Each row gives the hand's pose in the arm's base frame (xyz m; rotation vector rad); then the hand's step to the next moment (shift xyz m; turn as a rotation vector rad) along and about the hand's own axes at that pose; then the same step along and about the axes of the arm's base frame.
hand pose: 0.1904 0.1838 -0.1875 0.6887 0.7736 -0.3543
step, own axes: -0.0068 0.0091 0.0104 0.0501 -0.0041 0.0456
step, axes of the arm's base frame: 0.0056 -0.0002 0.0143 0.0551 -0.0365 -0.0153
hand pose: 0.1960 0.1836 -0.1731 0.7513 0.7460 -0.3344
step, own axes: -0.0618 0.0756 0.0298 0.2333 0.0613 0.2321
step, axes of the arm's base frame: 0.0109 0.0322 0.0963 0.3085 -0.1282 -0.0217
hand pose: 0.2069 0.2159 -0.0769 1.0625 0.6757 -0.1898
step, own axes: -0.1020 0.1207 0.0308 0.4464 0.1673 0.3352
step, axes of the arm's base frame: -0.0122 0.0157 0.1598 0.5673 -0.1277 -0.0381
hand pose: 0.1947 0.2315 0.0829 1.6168 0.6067 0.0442
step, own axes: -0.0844 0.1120 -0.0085 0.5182 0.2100 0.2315
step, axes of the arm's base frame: -0.0358 -0.0279 0.1330 0.6051 -0.0044 -0.0050
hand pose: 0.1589 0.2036 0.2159 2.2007 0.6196 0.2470
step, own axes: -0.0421 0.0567 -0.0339 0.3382 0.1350 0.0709
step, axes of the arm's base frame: -0.0290 -0.0298 0.0664 0.3644 0.0516 0.0470
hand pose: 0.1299 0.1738 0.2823 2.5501 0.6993 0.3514
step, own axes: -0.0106 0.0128 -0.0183 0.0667 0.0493 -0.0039
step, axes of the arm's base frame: -0.0101 -0.0086 0.0208 0.0748 -0.0004 0.0360
